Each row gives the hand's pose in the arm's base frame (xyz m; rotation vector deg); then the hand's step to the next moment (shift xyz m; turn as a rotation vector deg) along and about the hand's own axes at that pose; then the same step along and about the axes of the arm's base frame.
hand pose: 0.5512 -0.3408 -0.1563 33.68 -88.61 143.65
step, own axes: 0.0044 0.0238 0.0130 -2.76 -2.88 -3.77
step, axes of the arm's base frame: -0.0082 -0.0229 -0.0128 2.47 4.90 -0.20
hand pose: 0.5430 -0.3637 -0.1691 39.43 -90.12 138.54
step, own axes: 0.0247 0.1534 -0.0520 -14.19 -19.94 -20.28
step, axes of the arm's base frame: -0.0958 -0.0211 -0.1313 14.44 28.17 2.87
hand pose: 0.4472 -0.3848 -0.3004 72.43 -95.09 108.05
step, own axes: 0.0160 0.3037 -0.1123 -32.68 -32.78 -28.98
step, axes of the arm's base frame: -0.2760 0.0165 -0.1693 30.63 45.12 -2.87
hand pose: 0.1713 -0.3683 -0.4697 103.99 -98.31 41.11
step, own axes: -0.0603 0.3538 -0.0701 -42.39 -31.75 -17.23
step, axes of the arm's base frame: -0.3575 0.0754 0.0159 29.33 43.78 -18.03
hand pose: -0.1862 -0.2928 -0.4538 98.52 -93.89 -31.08
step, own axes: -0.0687 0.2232 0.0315 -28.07 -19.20 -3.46
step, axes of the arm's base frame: -0.1848 0.0691 0.1288 12.50 27.51 -15.98
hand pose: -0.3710 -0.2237 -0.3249 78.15 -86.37 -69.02
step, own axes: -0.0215 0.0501 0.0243 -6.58 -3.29 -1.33
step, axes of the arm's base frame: -0.0337 0.0242 0.0429 3.09 6.35 -2.44
